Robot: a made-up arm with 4 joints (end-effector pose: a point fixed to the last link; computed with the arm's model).
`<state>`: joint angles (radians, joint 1 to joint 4).
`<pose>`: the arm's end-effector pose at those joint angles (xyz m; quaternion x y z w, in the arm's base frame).
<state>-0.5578 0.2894 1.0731 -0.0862</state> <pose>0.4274 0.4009 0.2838 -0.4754 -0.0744 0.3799 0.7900</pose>
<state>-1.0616 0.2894 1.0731 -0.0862</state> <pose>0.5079 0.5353 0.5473 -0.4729 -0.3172 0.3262 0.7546</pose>
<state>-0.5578 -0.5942 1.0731 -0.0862</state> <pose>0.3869 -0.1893 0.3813 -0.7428 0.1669 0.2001 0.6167</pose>
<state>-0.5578 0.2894 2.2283 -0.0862</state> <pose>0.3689 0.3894 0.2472 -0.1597 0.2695 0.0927 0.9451</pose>
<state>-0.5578 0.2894 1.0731 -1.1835</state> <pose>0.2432 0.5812 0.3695 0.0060 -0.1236 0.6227 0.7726</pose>
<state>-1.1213 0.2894 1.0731 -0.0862</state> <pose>0.5079 0.5488 0.5815 -0.4706 -0.3450 0.3184 0.7471</pose>
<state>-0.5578 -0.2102 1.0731 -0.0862</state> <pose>0.4367 0.0544 0.2826 -0.6417 0.0633 0.2852 0.7091</pose>
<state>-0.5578 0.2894 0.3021 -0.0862</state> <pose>0.4352 0.4393 0.3117 -0.6049 -0.2974 0.5073 0.5370</pose>
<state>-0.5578 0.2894 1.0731 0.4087</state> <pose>0.4722 0.2906 0.3294 -0.6543 -0.0439 0.2280 0.7197</pose>
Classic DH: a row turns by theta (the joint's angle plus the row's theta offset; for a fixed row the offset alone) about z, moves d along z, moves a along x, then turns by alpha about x. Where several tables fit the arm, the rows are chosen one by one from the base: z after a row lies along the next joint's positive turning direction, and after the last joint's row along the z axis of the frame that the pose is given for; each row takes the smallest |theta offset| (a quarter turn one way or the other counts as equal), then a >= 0, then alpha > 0; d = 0 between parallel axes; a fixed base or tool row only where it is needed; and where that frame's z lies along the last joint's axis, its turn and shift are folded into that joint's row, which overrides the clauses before.
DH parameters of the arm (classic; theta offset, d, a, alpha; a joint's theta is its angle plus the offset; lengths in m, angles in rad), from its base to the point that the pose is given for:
base (fixed): 0.3559 0.7714 0.0552 -1.9263
joint 1: -1.4291 0.2027 0.097 -2.0225
joint 2: -1.1905 0.1631 -0.1224 1.6036
joint 3: -1.5482 0.4307 0.0292 1.7077
joint 4: 1.3336 -0.095 0.2023 1.8412
tool (fixed): -0.8317 -0.1702 0 0

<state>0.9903 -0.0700 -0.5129 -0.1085</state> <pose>-0.3743 -0.0650 0.2697 -0.2342 0.1576 0.9163 0.2840</pose>
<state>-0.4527 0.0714 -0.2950 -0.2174</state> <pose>0.3807 0.2884 0.2228 -0.6417 -0.2883 0.6567 0.2718</pose>
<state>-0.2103 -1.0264 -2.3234 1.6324</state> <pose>-0.0395 -0.0321 0.6240 0.1011 0.8291 -0.5446 0.0762</pose>
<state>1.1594 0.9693 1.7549 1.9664</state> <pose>-0.1446 0.1085 0.3848 0.5950 -0.7363 -0.3205 0.0319</pose>
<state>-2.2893 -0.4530 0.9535 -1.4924</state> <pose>0.2767 0.4642 0.9676 -0.2900 -0.6705 0.5094 0.4548</pose>
